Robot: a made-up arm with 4 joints.
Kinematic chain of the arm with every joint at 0, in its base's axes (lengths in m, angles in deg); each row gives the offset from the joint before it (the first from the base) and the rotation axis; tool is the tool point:
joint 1: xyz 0 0 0.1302 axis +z
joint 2: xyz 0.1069 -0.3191 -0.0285 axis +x
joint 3: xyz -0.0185 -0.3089 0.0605 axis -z
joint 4: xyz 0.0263 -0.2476 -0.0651 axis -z
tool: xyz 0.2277 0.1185 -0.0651
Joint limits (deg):
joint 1: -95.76..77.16
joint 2: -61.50..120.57
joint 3: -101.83..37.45
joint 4: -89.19..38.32
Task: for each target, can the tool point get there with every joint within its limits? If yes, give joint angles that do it. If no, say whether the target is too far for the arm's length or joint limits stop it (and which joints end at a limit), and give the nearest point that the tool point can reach.
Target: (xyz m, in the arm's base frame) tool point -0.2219 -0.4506 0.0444
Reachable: yes | joints -46.72 -4.77 -74.90 -25.71
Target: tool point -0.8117 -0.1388 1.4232
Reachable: no: too far | nearest point -0.7217 -0.1234 0.6951 | short by 0.734 m
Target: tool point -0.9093 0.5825 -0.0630
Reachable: no: joint limits stop it (at a limit: joint 1, joint 4) | nearest point -0.6676 0.0569 0.0120 | short by 0.583 m
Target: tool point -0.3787 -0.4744 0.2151
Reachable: yes | joints -45.21 -34.96 18.86 -73.17
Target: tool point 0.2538 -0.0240 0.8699
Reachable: no: joint limits stop it (at a limit: joint 2, joint 3, joint 4) | nearest point 0.7289 -0.0689 0.6951 | short by 0.508 m
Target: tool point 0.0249 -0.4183 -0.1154
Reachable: yes | joints -20.87 55.88 -53.13 -39.79
